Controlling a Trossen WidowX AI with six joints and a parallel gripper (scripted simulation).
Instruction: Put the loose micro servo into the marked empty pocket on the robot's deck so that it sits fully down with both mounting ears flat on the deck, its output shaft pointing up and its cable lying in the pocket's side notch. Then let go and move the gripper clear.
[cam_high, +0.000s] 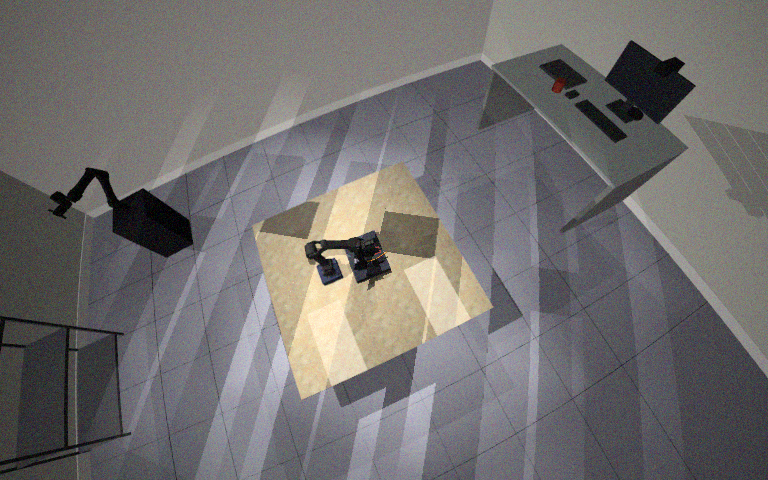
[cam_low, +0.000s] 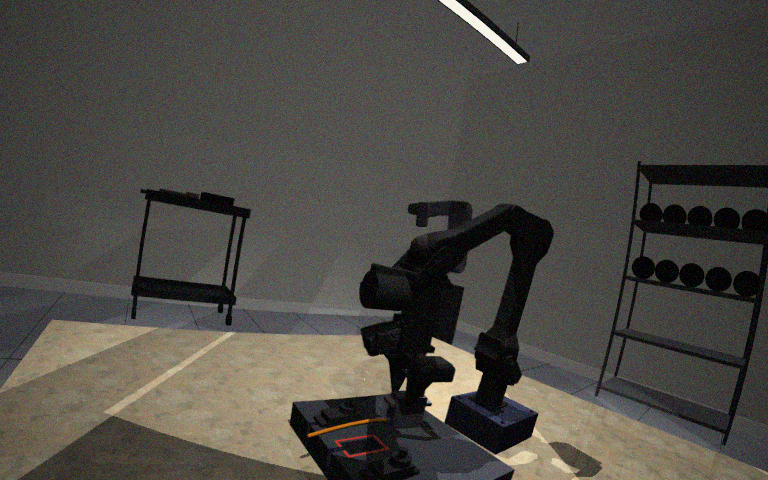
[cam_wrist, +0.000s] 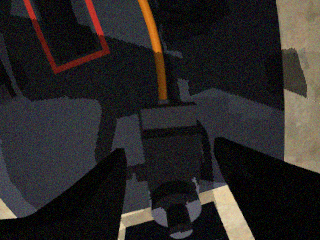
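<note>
My gripper tip is now 7 cm above the dark deck, 4 cm to the right of it and 1 cm past it.
</note>
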